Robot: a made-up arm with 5 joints.
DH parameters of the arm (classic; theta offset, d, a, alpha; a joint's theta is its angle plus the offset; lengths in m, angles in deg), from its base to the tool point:
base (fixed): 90 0.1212 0.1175 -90
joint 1: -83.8 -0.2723 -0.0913 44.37
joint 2: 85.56 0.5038 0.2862 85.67
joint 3: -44.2 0.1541 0.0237 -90
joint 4: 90 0.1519 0.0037 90
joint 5: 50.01 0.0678 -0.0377 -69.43
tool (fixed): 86.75 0.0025 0 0
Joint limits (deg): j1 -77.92..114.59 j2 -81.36..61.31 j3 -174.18..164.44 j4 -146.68..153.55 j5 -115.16..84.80
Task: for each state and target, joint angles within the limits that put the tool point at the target. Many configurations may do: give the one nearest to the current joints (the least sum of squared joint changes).
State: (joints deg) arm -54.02 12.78 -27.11 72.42 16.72
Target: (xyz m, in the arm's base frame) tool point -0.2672 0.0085 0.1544
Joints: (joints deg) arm -57.56 -9.54 -60.14 62.08 13.69
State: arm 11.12 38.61 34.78 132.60 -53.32
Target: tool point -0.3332 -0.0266 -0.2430
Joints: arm -37.08 57.65 60.29 139.77 -40.53
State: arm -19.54 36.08 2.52 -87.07 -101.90
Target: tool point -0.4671 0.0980 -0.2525
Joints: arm -23.35 61.31 -3.08 -69.06 -115.16
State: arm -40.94 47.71 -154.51 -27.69 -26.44
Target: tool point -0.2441 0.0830 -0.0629
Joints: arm -49.68 61.31 -174.18 -32.05 22.85
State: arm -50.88 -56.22 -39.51 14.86 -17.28
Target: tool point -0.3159 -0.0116 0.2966
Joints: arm -26.61 -14.31 -28.69 17.61 -22.44
